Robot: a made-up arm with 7 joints. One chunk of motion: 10 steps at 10 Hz.
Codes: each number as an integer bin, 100 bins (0 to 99) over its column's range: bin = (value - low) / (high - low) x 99, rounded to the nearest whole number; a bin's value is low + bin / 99 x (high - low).
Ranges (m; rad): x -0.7..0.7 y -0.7..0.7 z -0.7..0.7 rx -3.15..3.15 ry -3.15..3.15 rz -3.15..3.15
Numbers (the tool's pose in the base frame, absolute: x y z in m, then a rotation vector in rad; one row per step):
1: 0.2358 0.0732 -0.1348 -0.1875 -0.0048 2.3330
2: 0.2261 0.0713 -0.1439 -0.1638 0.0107 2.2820
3: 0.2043 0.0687 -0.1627 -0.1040 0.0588 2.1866
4: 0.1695 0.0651 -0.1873 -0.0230 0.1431 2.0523
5: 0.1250 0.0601 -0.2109 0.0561 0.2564 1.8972
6: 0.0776 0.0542 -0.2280 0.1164 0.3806 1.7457
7: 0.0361 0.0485 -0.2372 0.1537 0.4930 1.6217
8: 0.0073 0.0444 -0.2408 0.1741 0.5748 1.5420
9: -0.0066 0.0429 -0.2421 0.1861 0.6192 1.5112
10: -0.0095 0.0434 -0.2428 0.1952 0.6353 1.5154
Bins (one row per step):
1: 66 55 40 47 49 86
2: 65 55 39 47 50 85
3: 64 54 38 48 50 84
4: 61 54 36 49 52 82
5: 58 54 35 50 54 79
6: 55 53 33 51 55 77
7: 52 53 33 52 57 75
8: 50 53 32 52 59 74
9: 49 53 32 52 59 73
10: 49 53 32 53 59 73

